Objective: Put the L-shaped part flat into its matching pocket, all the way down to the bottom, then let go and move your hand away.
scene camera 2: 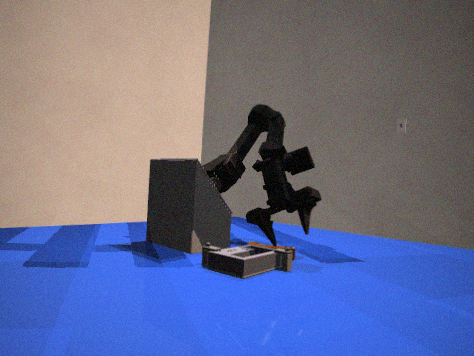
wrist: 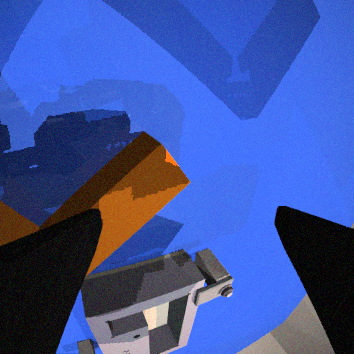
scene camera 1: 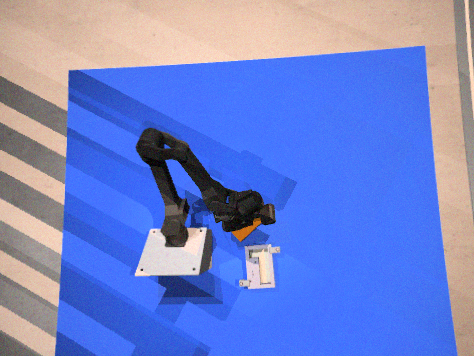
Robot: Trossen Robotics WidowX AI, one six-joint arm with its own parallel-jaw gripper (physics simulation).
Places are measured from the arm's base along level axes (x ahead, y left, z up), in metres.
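Pixels of known places: gripper, fingertip midpoint: (scene camera 2: 290,240) (wrist: 189,217) (scene camera 1: 260,221); arm's base, link origin: (scene camera 2: 200,196) (scene camera 1: 176,239).
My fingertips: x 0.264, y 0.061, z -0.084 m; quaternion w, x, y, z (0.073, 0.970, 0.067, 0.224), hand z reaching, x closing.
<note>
For each thing: its top centre in the pictures, then the offset to it from my fingertips. "*": a spot on its surface instead. Level surfaces: height alone.
- orange L-shaped part, top centre: (wrist: 75,224) (scene camera 2: 271,244) (scene camera 1: 246,224) dx -0.050, dy -0.009, dz -0.017 m
- pale grey block, top centre: (wrist: 155,349) (scene camera 2: 247,245) (scene camera 1: 259,266) dx -0.003, dy -0.147, dz +0.002 m
- L-shaped pocket, surface spot: (wrist: 156,316) (scene camera 1: 266,274) * dx +0.018, dy -0.174, dz -0.041 m
- blue surface, surface height: dz -0.046 m
The orange L-shaped part (scene camera 1: 243,233) (scene camera 2: 292,251) (wrist: 135,200) lies on the blue surface beside the pocket block, apart from it. The arm hides much of it in the first scene view. The pale grey block (scene camera 1: 252,276) (scene camera 2: 225,261) (wrist: 140,287) has an L-shaped pocket (scene camera 1: 265,270) (wrist: 156,316) with a light floor visible inside. My gripper (scene camera 2: 290,239) (wrist: 189,217) is open and empty, raised above the surface. In the wrist view the left finger overlaps the part, one end of the part reaches into the gap, and the right finger is over the blue surface.
The block has small side brackets with bolts, one at its upper right corner (scene camera 1: 275,250) (wrist: 215,287) and one at its lower left (scene camera 1: 244,283). The arm's base (scene camera 1: 170,257) (scene camera 2: 172,205) stands left of the block. The blue surface (scene camera 1: 350,150) (scene camera 2: 150,310) bears striped shadows.
</note>
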